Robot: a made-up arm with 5 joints. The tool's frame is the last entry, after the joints.
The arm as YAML. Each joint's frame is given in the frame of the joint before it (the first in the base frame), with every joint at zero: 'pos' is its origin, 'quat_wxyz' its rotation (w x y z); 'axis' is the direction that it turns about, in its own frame. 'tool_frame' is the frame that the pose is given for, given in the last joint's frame.
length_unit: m
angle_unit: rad
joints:
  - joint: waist
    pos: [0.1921, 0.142, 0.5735]
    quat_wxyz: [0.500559, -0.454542, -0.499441, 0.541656]
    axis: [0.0, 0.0, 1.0]
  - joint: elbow
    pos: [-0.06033, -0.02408, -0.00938]
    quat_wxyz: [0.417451, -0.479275, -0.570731, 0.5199]
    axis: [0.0, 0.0, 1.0]
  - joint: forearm
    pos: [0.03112, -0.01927, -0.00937]
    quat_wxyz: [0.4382, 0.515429, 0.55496, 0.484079]
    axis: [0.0, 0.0, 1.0]
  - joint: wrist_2
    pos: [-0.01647, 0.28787, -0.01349]
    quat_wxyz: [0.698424, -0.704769, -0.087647, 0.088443]
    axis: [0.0, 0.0, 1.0]
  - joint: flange
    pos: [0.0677, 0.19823, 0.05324]
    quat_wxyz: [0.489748, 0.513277, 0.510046, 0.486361]
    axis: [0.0, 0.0, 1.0]
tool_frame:
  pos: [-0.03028, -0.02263, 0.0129]
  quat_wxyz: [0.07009, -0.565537, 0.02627, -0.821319]
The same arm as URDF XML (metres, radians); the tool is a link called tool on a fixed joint. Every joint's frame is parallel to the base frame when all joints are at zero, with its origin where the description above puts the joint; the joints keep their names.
<robot name="arm">
<joint name="tool_fixed" type="fixed"><parent link="link5"/><child link="tool"/><origin xyz="0.0129 0.0215 -0.0311" rpy="0.0523 0.3636 0.1415"/></joint>
<joint name="flange" type="continuous"><parent link="link4"/><child link="link5"/><origin xyz="0.0638 -0.0490 0.2006" rpy="0.0000 0.0000 0.0000"/><axis xyz="1 0 0"/></joint>
<joint name="wrist_2" type="continuous"><parent link="link3"/><child link="link4"/><origin xyz="0.0417 -0.2848 0.0217" rpy="0.0000 0.0000 0.0000"/><axis xyz="-0.047201 -0.998215 0.036601"/></joint>
<joint name="forearm" type="continuous"><parent link="link2"/><child link="link3"/><origin xyz="-0.0223 -0.0007 -0.0305" rpy="0.0000 0.0000 0.0000"/><axis xyz="0.0048 -0.0281 -0.999594"/></joint>
<joint name="elbow" type="continuous"><parent link="link1"/><child link="link2"/><origin xyz="0.0166 -0.0593 0.0227" rpy="0.0000 0.0000 0.0000"/><axis xyz="0.210602 -0.961707 0.175401"/></joint>
<joint name="waist" type="continuous"><parent link="base"/><child link="link1"/><origin xyz="0.1921 0.1420 0.5735" rpy="0.0000 0.0000 0.0000"/><axis xyz="-0.99241 -0.086001 0.087901"/></joint>
<link name="base"/>
<link name="link1"/>
<link name="link2"/>
<link name="link3"/>
<link name="link4"/>
<link name="link5"/>
<link name="tool"/>
</robot>

